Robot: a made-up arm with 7 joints.
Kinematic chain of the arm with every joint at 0, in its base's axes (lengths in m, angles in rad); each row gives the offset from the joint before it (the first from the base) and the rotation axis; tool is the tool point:
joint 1: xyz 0 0 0.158 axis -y
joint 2: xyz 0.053 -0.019 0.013 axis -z
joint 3: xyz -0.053 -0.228 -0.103 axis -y
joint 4: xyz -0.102 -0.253 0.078 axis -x
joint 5: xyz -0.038 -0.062 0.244 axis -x
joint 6: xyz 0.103 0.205 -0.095 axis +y
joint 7: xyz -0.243 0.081 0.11 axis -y
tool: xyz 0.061 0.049 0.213
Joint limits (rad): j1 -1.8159..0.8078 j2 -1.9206..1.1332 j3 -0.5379..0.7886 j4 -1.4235..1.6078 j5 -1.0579..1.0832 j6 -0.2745..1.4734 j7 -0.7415..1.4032
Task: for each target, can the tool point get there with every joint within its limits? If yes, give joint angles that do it. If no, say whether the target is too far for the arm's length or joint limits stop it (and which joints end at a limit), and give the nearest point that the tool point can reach.
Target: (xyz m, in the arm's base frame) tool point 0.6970 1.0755 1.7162
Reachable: no: too far | nearest point 0.5251 0.5737 1.1160 | short by 0.801 m
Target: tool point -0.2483 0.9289 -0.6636
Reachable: no: joint limits stop it (at a limit: joint 1, joint 2, joint 3, joint 5, joint 6) | nearest point -0.1386 0.6789 -0.7389 | short by 0.283 m
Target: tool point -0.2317 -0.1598 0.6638
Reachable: yes | joints 0.2448 0.7603 0.2302 0.2257 -0.4567 1.1486 0.0335
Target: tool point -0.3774 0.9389 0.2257
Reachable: no: joint limits stop it (at a limit: joint 2, joint 3, joint 5, joint 7) | nearest point -0.3835 0.6386 0.2268 | short by 0.300 m
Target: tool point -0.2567 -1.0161 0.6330
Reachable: yes | joints -0.0132 0.1002 -0.0065 -0.6879 -0.8877 0.5052 0.6431
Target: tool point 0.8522 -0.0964 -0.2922
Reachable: yes | joints -1.0515 -1.4855 -0.3215 -1.1447 0.2685 0.4557 0.4897
